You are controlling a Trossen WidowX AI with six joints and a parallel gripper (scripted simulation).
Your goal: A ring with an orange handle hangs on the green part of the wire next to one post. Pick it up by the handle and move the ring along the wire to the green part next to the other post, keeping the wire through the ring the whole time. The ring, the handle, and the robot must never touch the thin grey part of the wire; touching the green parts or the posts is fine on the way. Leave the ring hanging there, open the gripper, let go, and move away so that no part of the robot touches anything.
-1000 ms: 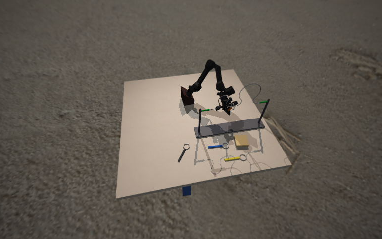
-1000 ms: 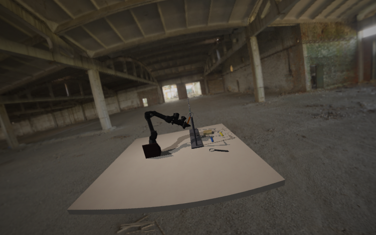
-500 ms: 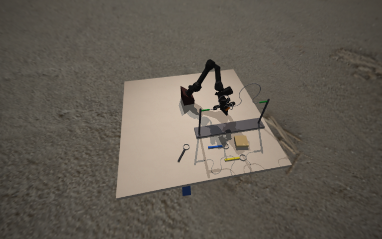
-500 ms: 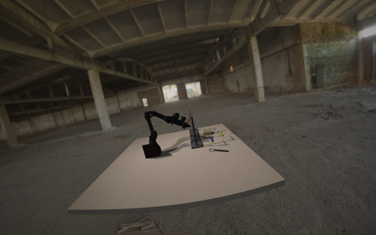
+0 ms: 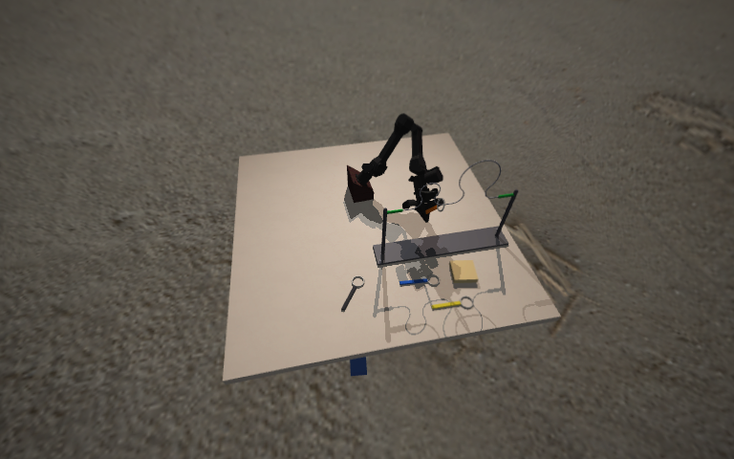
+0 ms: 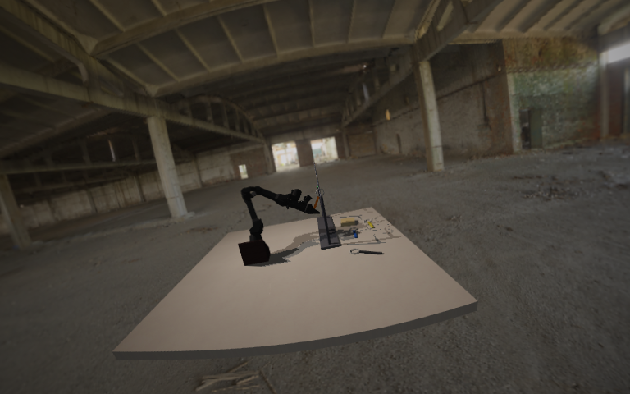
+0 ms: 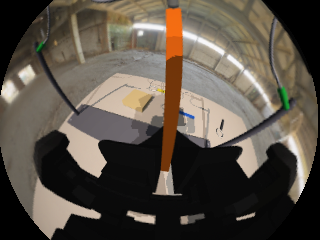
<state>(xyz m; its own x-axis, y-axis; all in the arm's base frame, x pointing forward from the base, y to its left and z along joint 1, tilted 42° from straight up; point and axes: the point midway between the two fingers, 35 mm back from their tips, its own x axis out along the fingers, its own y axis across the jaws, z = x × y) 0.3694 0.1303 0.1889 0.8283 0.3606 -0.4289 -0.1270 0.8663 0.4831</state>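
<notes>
Right now my gripper tip is 90 mm below the orange-handled ring and 20 mm to the right of it. From my gripper tip the other things lie so: tan block: 190 mm ahead, 140 mm below, 120 mm to the left; blue-handled ring: 200 mm ahead, 150 mm below, 60 mm to the right; yellow-handled ring: 330 mm ahead, 150 mm below, 40 mm to the left.
</notes>
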